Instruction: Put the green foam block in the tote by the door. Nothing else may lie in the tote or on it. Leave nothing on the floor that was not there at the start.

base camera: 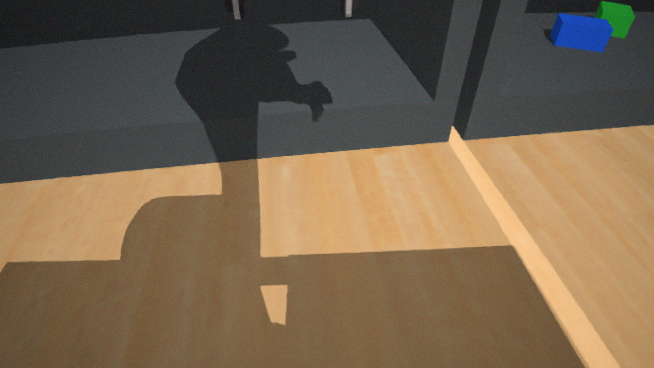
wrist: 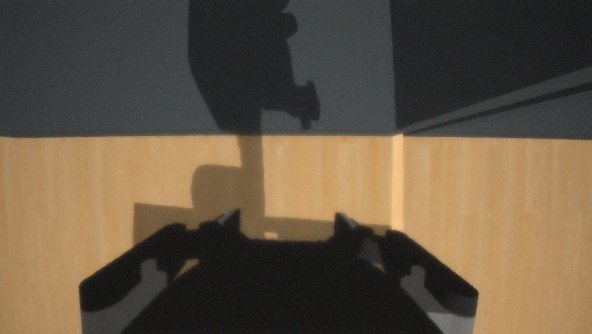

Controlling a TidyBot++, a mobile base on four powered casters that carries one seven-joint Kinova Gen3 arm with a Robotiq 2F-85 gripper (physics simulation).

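Places are measured from the arm's base along level axes (x ahead, y left, z up), in centimetres.
Where they show: gripper, between the fingertips: [base camera: 293, 15] [wrist: 287, 221].
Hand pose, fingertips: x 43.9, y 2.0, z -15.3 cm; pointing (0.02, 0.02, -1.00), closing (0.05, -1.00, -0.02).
Things, the pixels of their top centre, and the offset from my fingertips. Level surfaces: height alone.
- green block, centre of its top: [base camera: 617, 8] dy -66.8, dx +44.1, dz -12.3 cm
- blue block, centre of its top: [base camera: 584, 20] dy -54.0, dx +35.6, dz -12.3 cm
- wooden floor, height of its surface: dz -24.4 cm
A green block [base camera: 622, 21] is at the top right of the base camera view, partly hidden behind a blue block [base camera: 581, 33]. Both rest on a dark grey surface. My gripper [wrist: 287, 221] is open and empty in the wrist view, above the wooden floor, with its two fingertips wide apart. The green block does not show in the wrist view. The tote by the door does not show in either view.
A dark grey cabinet-like structure [base camera: 350, 130] stands along the far edge of the wooden floor [base camera: 320, 205] [wrist: 320, 180]. Two light vertical handles show at its top. A bright strip [base camera: 525, 250] [wrist: 397, 180] runs along the floor towards it. The robot's shadow falls across floor and structure.
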